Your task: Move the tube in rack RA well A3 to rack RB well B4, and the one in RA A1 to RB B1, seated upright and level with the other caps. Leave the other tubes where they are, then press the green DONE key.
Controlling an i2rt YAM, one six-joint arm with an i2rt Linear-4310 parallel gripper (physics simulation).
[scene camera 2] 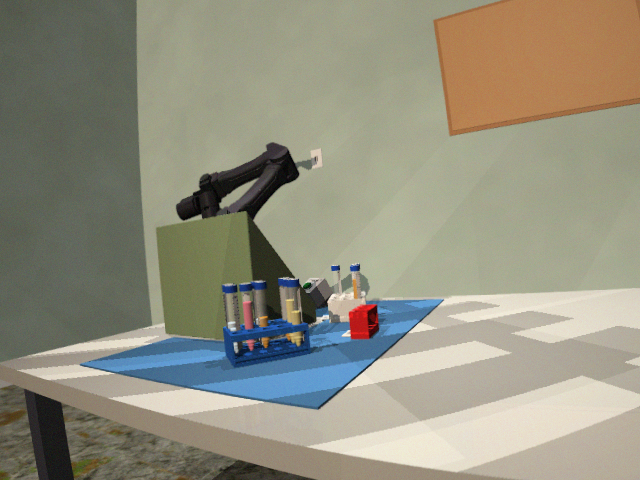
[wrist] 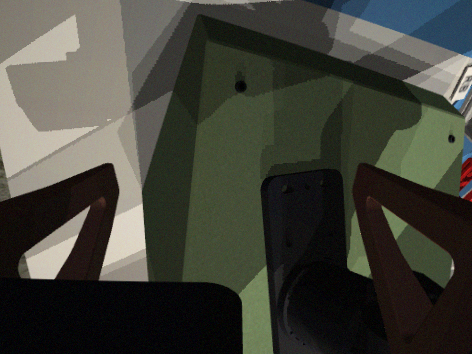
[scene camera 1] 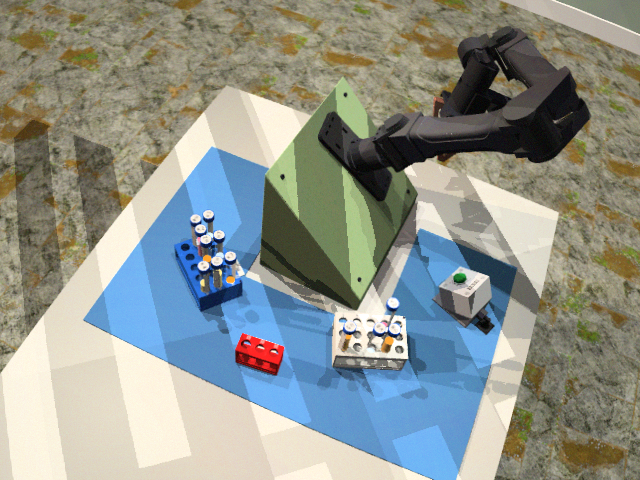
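Pixels of known places: gripper, fingertip midpoint: (wrist: 235,176); arm's base, link origin: (scene camera 2: 214,259) (wrist: 306,295) (scene camera 1: 355,158).
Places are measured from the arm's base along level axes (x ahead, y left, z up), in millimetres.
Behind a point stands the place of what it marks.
Note:
My gripper (wrist: 235,176) {x -99, y 145, z 1 mm} is open and empty, its two fingers wide apart above the green wedge in the wrist view, far from both racks. The blue rack (scene camera 1: 219,297) {x 302, y -150, z -143 mm} (scene camera 2: 271,356) {x 279, y -219, z -163 mm} stands at the left of the mat in scene camera 1 and holds several upright blue-capped tubes. The white rack (scene camera 1: 337,338) {x 314, y 79, z -118 mm} (scene camera 2: 343,310) {x 297, y 70, z -142 mm} holds several tubes, one near its back right corner. A label reading RB (wrist: 462,82) {x 224, y 118, z -166 mm} shows at the right edge of the wrist view. Well letters are too small to read. The green DONE key (scene camera 1: 459,277) {x 117, y 260, z -98 mm} (scene camera 2: 307,285) {x 120, y 256, z -101 mm} sits on a grey-white box (scene camera 1: 467,302) {x 167, y 285, z -97 mm}.
The green wedge (scene camera 1: 320,201) {x 134, y -27, z 7 mm} (scene camera 2: 206,279) {x 54, y -97, z -42 mm} (wrist: 230,125) {x -68, y 98, z -89 mm} carries the arm base and stands between the blue rack and the key box. A small red rack (scene camera 1: 259,353) {x 391, y -37, z -118 mm} (scene camera 2: 364,321) {x 395, y -79, z -135 mm} (wrist: 466,177) {x 379, y -34, z -155 mm} stands on the blue mat (scene camera 1: 289,400) {x 434, y 36, z -168 mm} (scene camera 2: 217,382) {x 260, y -333, z -168 mm} between the two racks.

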